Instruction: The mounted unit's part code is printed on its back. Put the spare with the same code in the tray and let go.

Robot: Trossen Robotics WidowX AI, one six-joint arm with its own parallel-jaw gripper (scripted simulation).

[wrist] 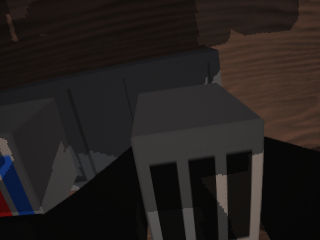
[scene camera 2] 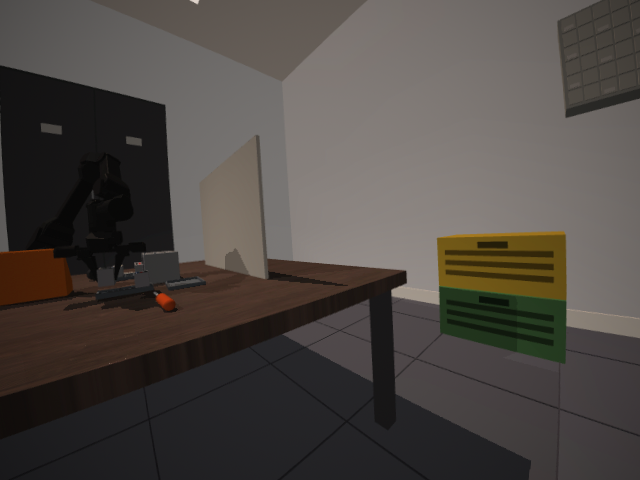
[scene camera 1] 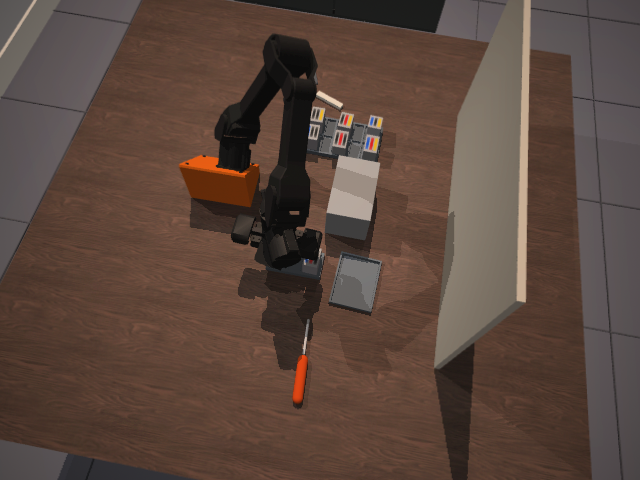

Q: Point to a grey tray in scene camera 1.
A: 356, 278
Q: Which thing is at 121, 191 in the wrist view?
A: My gripper.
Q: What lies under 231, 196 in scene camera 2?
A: A beige panel.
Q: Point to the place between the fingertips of my gripper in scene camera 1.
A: At 278, 252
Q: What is my gripper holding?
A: A grey spare.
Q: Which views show my gripper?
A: The wrist view, scene camera 2 and scene camera 1: all of them.
